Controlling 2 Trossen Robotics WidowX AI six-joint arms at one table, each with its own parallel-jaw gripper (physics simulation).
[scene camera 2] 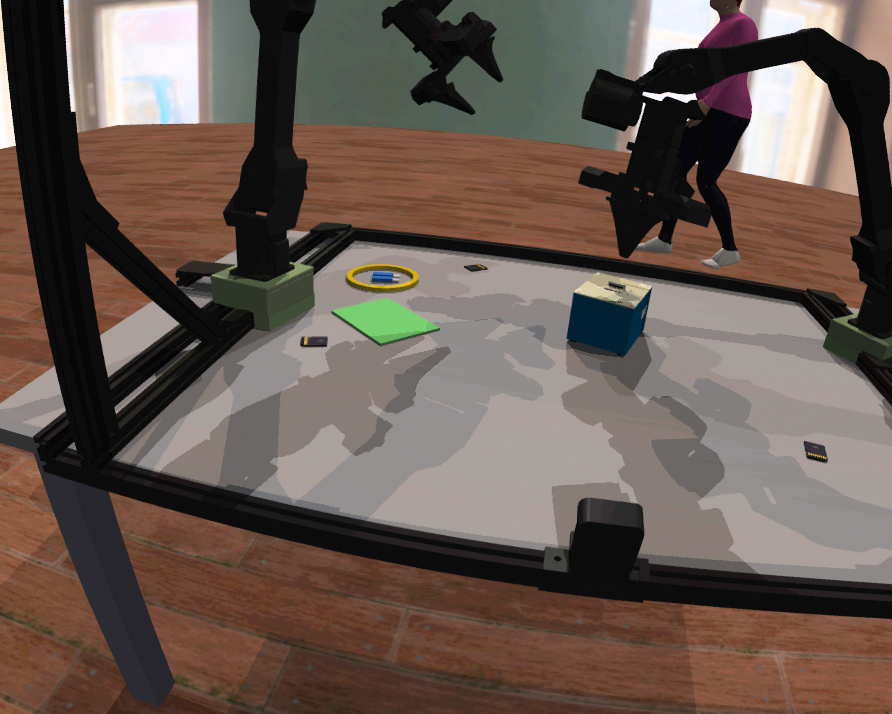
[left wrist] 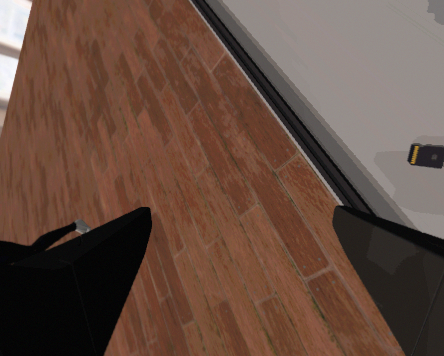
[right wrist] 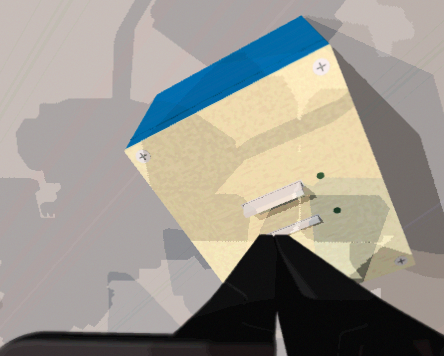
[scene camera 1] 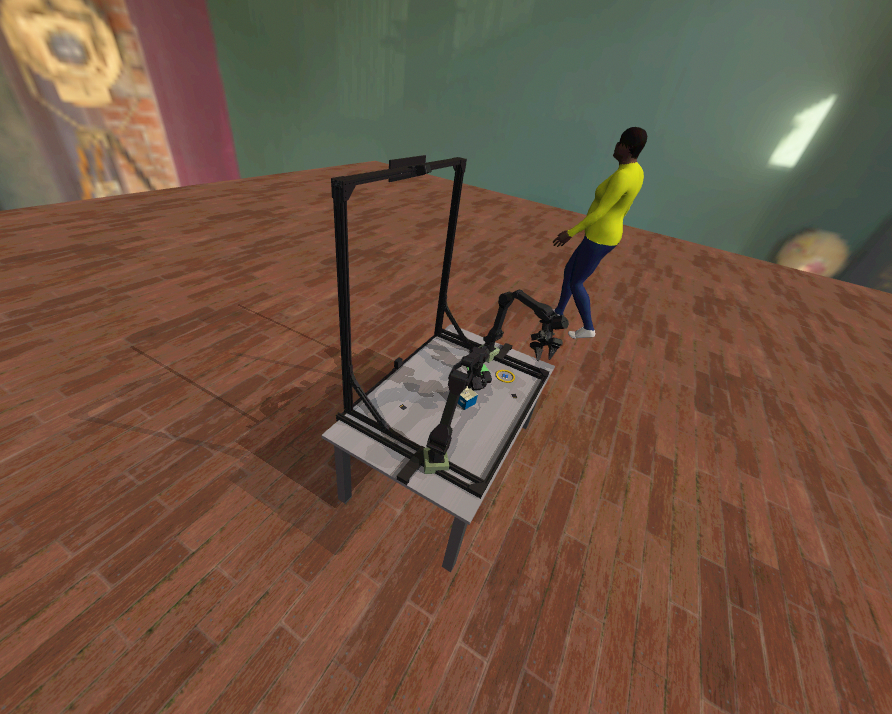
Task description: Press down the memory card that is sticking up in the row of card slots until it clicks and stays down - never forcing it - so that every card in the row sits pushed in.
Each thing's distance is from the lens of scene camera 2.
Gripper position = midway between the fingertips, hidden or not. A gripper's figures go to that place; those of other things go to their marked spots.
my left gripper (scene camera 2: pixel 488 97): 1.07 m
my right gripper (scene camera 2: pixel 623 257): 0.82 m
green square pad (scene camera 2: pixel 383 321): 0.80 m
